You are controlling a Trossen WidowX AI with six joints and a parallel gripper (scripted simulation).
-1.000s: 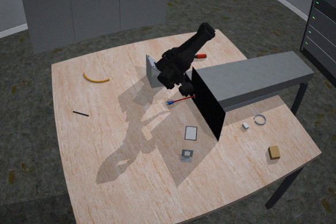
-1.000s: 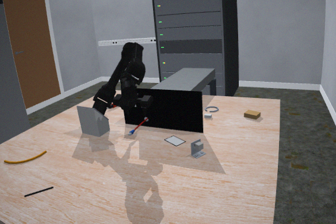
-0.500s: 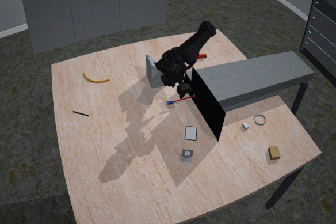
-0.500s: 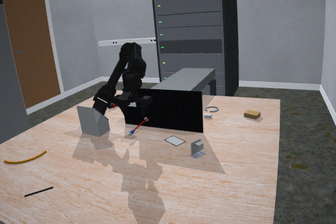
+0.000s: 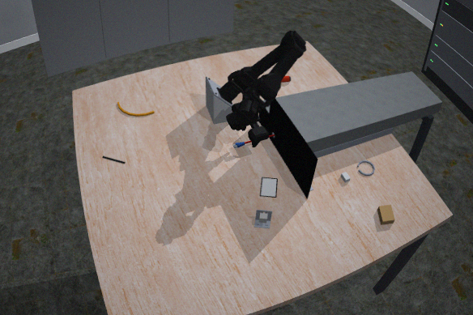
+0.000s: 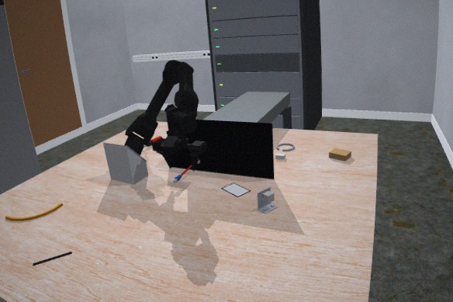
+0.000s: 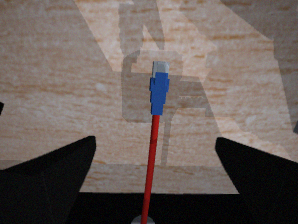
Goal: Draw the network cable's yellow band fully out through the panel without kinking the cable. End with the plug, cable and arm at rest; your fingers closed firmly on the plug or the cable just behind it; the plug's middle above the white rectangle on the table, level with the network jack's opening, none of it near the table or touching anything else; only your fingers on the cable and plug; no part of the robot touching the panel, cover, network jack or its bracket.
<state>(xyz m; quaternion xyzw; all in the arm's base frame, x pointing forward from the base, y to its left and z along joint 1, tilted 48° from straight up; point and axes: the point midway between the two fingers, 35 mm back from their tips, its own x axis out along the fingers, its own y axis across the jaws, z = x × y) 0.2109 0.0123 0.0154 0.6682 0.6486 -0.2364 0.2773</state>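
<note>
Right now my hand is 4 cm to the left of the blue plug and 5 cm above it. From my hand the other things lie so: white rectangle: 20 cm ahead, 8 cm below; then network jack: 34 cm ahead, 8 cm to the right, 4 cm below; then white block: 27 cm ahead, 28 cm to the left, 8 cm below.
</note>
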